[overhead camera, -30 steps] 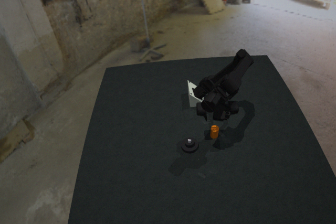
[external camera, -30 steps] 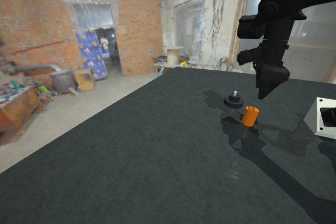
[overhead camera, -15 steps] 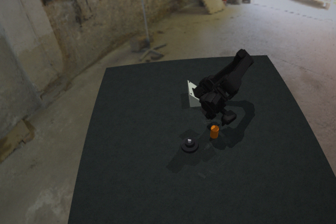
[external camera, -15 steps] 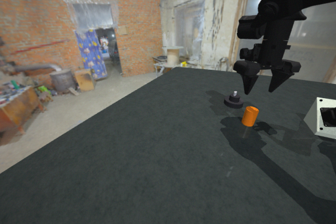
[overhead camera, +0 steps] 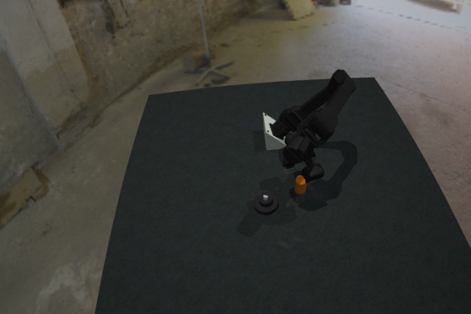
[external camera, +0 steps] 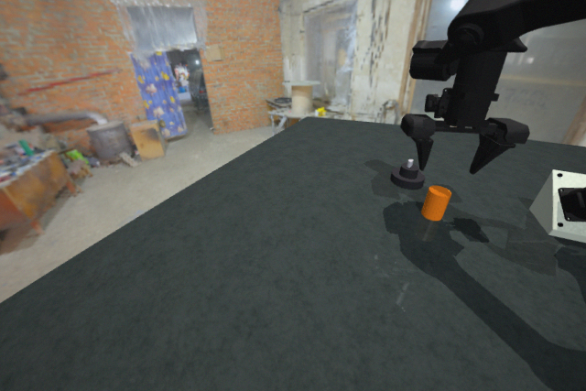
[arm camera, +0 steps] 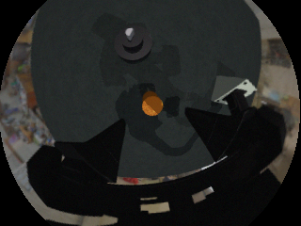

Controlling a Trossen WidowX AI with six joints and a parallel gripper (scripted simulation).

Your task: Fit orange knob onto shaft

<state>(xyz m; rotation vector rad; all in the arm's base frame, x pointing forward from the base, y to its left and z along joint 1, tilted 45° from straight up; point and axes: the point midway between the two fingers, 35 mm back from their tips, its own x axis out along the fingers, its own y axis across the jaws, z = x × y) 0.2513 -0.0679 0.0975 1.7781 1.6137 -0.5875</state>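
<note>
Right now my gripper tip is 6 cm above the orange knob. The rest, counted from my gripper tip: round pedestal: 14 cm to the right, 7 cm below, 3 cm ahead.
</note>
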